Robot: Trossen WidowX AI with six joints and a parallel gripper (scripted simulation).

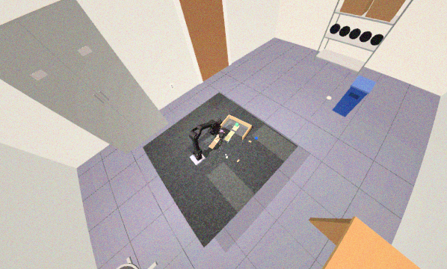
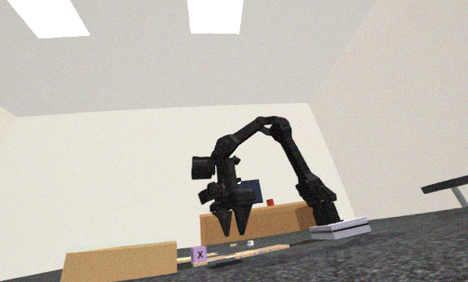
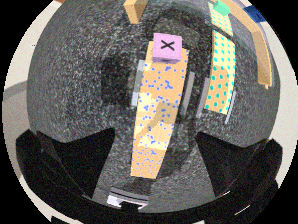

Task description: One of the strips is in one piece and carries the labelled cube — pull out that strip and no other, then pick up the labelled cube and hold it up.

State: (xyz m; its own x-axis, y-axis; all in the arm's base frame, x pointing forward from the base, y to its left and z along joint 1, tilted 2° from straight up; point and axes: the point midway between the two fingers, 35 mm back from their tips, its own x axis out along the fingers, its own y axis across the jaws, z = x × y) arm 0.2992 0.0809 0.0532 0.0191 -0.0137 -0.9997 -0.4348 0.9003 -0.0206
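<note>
Now: gripper tip 50 mm above the strip, 20 mm past it and 10 mm to the left of it. Round my gripper tip: small blue block: 340 mm ahead, 280 mm to the right, 40 mm below.
</note>
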